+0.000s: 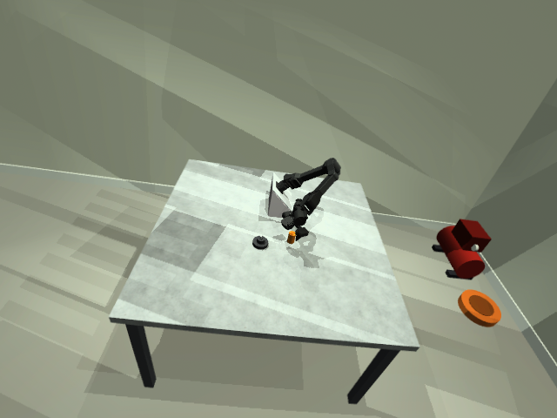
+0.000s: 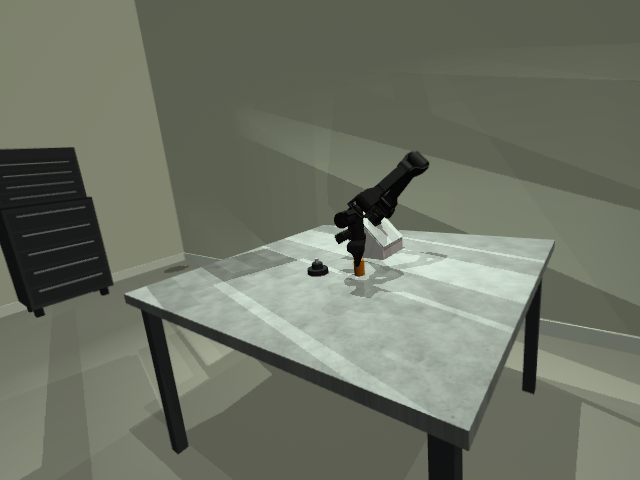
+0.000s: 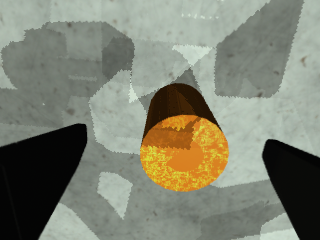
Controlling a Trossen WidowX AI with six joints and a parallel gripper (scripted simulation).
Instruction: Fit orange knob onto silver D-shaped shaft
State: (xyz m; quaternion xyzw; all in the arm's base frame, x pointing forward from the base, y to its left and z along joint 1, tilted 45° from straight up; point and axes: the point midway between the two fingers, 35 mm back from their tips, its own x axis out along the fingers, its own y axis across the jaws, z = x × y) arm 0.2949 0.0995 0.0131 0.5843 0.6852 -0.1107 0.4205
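The orange knob is 10 mm below my gripper tip. Round my gripper tip: pedestal (170 mm to the right, 40 mm ahead, 20 mm below).
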